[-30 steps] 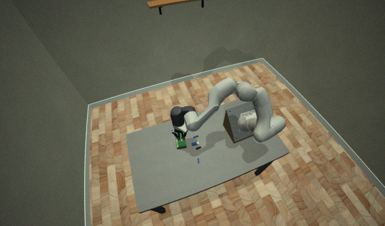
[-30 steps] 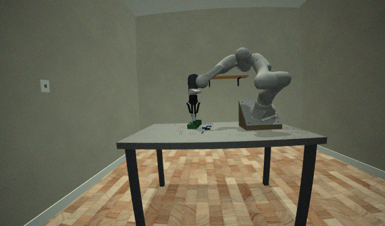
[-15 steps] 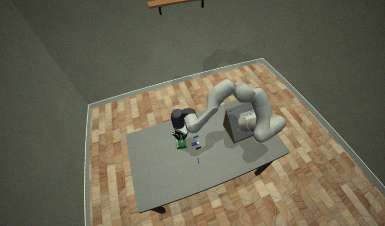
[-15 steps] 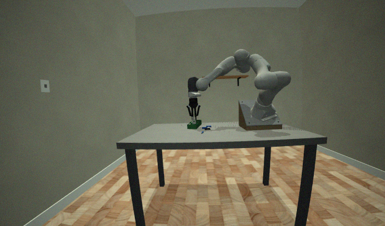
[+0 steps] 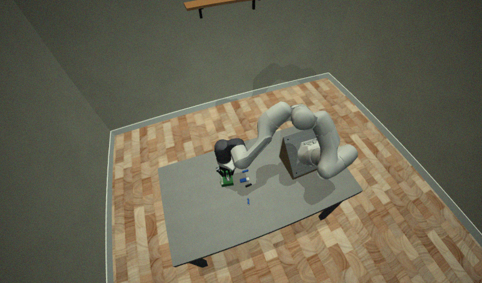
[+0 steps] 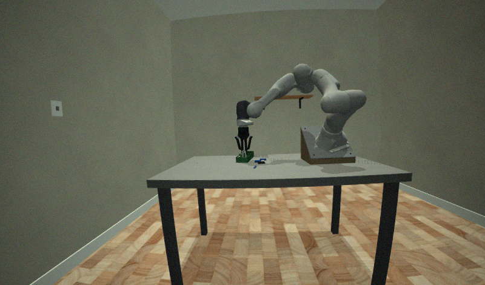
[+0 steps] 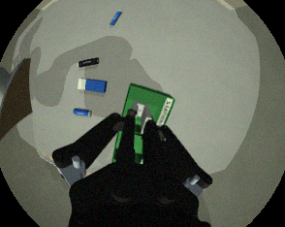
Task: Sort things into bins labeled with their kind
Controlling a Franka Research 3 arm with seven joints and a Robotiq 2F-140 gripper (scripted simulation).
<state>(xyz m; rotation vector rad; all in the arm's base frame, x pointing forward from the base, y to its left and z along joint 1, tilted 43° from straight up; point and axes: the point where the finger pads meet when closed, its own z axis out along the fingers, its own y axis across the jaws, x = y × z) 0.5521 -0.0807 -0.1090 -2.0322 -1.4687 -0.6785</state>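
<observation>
Now: the blue-and-white piece 110 mm behind my hand, 50 mm to the left of it and 40 mm below it. Round my hand: green bin (10 mm behind, 80 mm to the right, 30 mm below); black piece (110 mm behind, 100 mm to the left, 40 mm below); pale grey piece (30 mm below).
</observation>
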